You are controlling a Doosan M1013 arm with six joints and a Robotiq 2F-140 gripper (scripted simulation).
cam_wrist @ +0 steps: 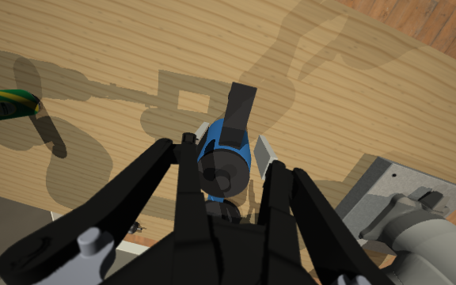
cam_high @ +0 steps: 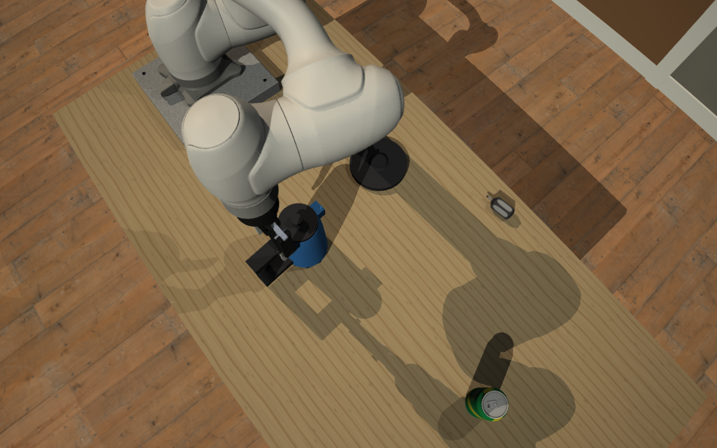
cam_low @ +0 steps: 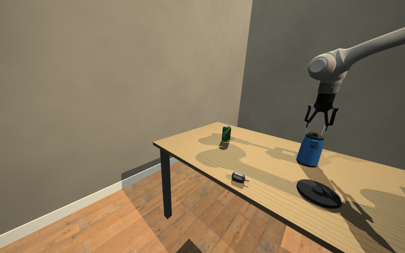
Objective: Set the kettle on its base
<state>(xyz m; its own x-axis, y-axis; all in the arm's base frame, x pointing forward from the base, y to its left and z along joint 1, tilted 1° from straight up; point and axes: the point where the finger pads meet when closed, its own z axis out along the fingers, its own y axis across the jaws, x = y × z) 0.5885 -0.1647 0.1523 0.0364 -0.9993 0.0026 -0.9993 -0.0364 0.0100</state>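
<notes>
The blue kettle lies 100 mm below my hand and 30 mm to the left of it. From my hand the other things lie so: green soda can: 530 mm ahead, 140 mm below, 110 mm to the left; round black base: 350 mm to the left, 190 mm below, 50 mm behind; small dark object: 490 mm to the left, 240 mm ahead, 180 mm below.
</notes>
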